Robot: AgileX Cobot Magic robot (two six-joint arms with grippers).
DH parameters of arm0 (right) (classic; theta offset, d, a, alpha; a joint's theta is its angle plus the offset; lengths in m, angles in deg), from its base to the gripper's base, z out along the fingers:
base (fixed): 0 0 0 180
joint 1: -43.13 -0.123 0 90
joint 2: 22.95 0 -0.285 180
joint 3: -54.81 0 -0.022 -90
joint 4: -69.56 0.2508 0 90
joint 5: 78.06 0 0.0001 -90
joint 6: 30.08 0.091 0 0
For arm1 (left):
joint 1: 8.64 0.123 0 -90
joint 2: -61.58 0 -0.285 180
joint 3: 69.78 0 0.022 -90
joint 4: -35.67 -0.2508 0 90
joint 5: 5.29 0 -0.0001 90
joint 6: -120.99 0.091 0 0
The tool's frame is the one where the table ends.
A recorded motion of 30 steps. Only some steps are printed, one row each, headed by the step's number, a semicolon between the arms.
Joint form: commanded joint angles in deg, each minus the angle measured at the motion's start. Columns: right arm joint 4, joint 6, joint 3, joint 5, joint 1, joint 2; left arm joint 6, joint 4, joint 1, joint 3, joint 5, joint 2.
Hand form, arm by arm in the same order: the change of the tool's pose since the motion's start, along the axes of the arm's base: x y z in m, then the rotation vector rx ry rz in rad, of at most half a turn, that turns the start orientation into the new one. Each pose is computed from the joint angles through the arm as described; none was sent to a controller.
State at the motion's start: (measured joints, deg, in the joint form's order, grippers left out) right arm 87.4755 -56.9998 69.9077 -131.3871 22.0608 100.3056; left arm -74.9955 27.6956 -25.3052 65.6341 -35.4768 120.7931
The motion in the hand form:
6: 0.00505 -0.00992 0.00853 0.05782 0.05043 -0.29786; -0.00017 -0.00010 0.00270 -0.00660 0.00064 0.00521
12: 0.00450 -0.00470 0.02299 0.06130 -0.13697 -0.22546; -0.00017 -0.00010 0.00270 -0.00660 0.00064 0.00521
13: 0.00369 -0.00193 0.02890 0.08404 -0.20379 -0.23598; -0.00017 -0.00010 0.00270 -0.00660 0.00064 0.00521
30: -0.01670 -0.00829 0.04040 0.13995 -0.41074 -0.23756; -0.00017 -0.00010 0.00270 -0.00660 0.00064 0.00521
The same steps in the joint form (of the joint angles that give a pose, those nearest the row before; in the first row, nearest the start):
6: -2.13 17.90 0.29 1.42 1.07 -0.95; -0.31 0.17 -0.04 0.55 -0.65 -0.15
12: -4.78 13.66 -1.84 9.95 -0.30 -3.63; -0.31 0.17 -0.04 0.55 -0.65 -0.15
13: -5.55 14.39 -3.05 14.19 -0.93 -4.80; -0.31 0.17 -0.04 0.55 -0.65 -0.15
30: -6.15 12.30 -13.67 29.73 -1.84 -11.89; -0.31 0.17 -0.04 0.55 -0.65 -0.15

